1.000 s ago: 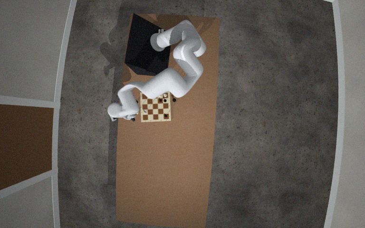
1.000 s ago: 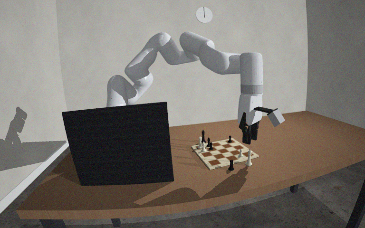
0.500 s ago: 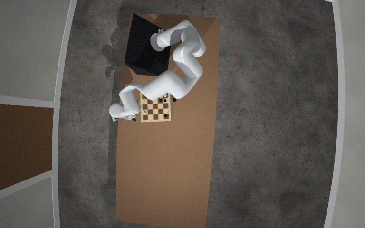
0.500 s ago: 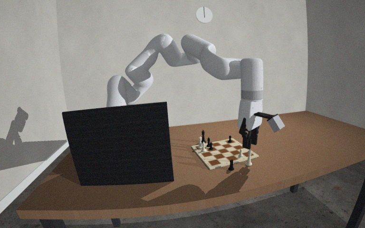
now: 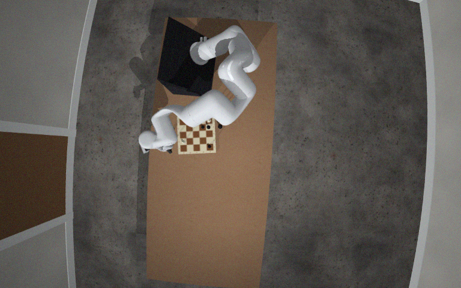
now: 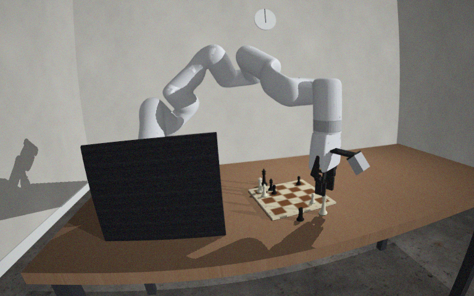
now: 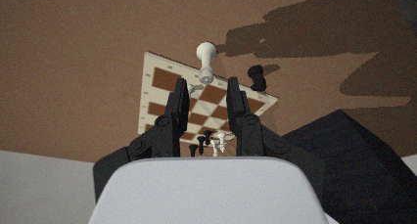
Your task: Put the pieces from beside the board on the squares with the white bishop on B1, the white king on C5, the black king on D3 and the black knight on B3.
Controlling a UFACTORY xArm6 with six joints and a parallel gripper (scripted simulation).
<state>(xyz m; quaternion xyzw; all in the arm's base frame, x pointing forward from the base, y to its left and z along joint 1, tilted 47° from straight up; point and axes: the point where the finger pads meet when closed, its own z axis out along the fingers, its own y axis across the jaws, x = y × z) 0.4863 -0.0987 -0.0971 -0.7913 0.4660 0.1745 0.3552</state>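
Right now the white king is 6 cm below my hand. Also, from my hand: chessboard (5 cm behind, 13 cm to the left, 9 cm below); black king (10 cm behind, 27 cm to the left, 6 cm below); white pawn (6 cm to the left, 7 cm below).
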